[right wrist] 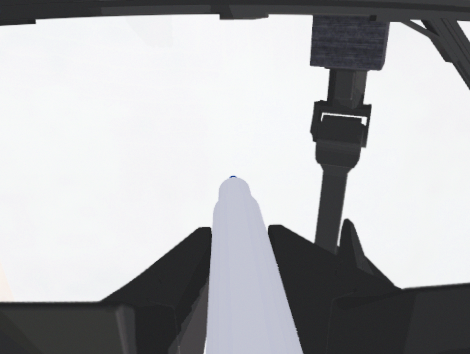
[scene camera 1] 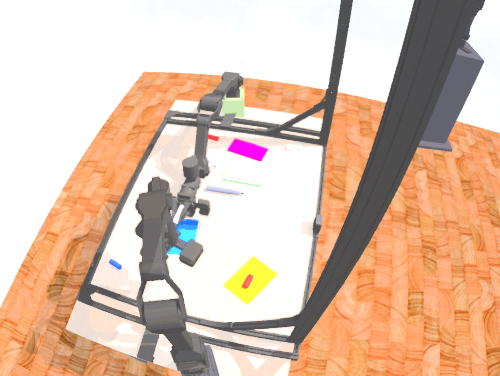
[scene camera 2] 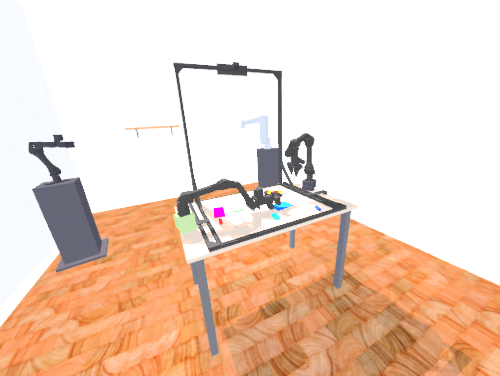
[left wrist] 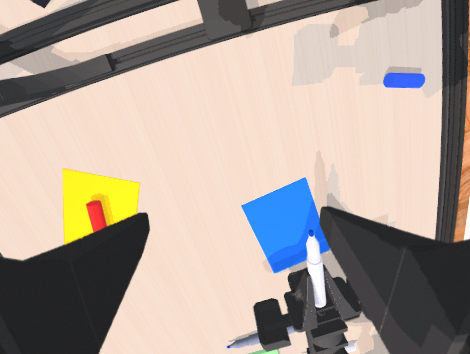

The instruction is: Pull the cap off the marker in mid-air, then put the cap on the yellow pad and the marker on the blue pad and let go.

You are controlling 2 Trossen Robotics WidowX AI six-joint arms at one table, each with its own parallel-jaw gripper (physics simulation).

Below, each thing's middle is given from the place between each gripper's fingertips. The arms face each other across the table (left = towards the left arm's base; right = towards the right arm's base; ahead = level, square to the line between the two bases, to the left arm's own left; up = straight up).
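From my right hand, the yellow pad (scene camera 1: 262, 274) is 14 cm to the left, 26 cm behind and 10 cm below. My right gripper itself is 10 cm above the blue pad (left wrist: 281, 220).
Counting from my left hand instead, the yellow pad's 3 cm to the right, 21 cm behind and 20 cm below. That left hand is 20 cm above the blue pad, 17 cm to the left of it and 4 cm short of it.
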